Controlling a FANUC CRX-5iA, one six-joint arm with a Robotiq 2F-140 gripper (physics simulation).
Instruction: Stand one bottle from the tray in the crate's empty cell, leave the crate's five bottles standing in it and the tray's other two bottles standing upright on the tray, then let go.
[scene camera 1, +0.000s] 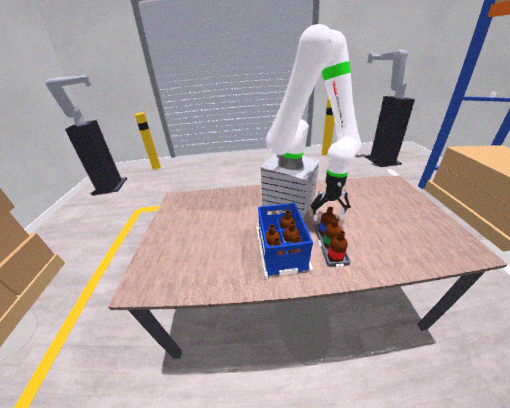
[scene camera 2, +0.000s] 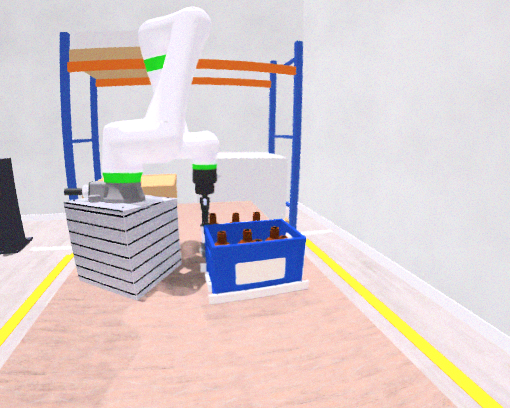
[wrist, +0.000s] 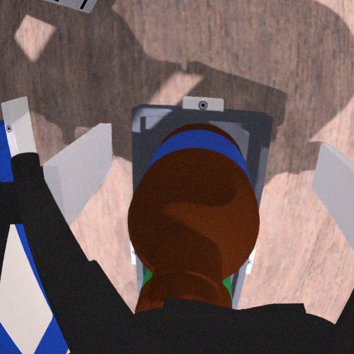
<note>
I see my gripper (wrist: 216, 155) and a blue-label bottle (wrist: 193, 220).
</note>
